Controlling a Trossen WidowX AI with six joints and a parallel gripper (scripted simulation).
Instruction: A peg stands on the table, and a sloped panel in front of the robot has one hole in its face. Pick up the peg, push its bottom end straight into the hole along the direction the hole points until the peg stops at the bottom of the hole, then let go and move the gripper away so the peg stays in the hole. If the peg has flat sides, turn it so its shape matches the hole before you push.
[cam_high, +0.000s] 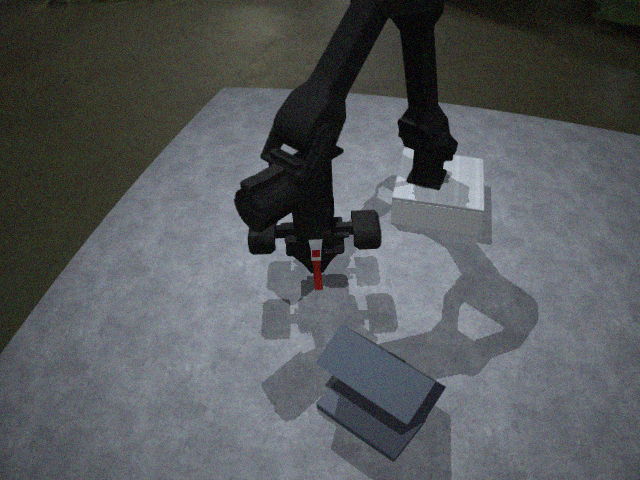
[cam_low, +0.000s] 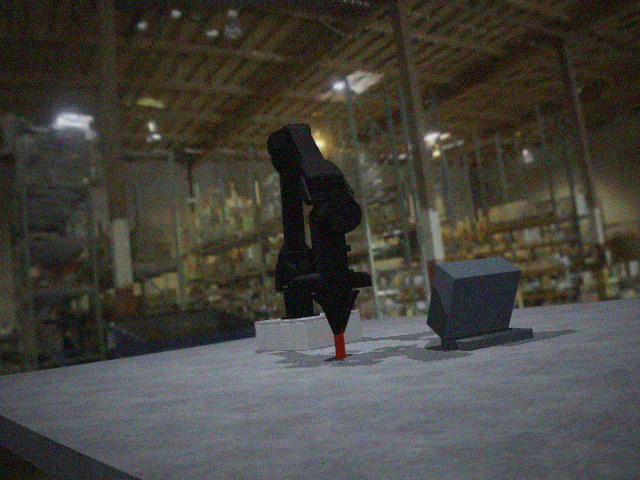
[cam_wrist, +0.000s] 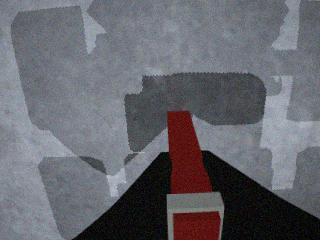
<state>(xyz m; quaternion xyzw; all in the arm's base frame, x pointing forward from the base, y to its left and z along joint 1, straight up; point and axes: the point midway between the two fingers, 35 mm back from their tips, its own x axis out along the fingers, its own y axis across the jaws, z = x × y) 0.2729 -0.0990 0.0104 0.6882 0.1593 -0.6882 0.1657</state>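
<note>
Now: the grey sloped panel 150 mm ahead of my gripper tip, 170 mm to the left of it and 30 mm above it. The rest, counted from my gripper tip: red square peg (20 mm above); then dark base plate (180 mm ahead, 160 mm to the left, 30 mm below).
</note>
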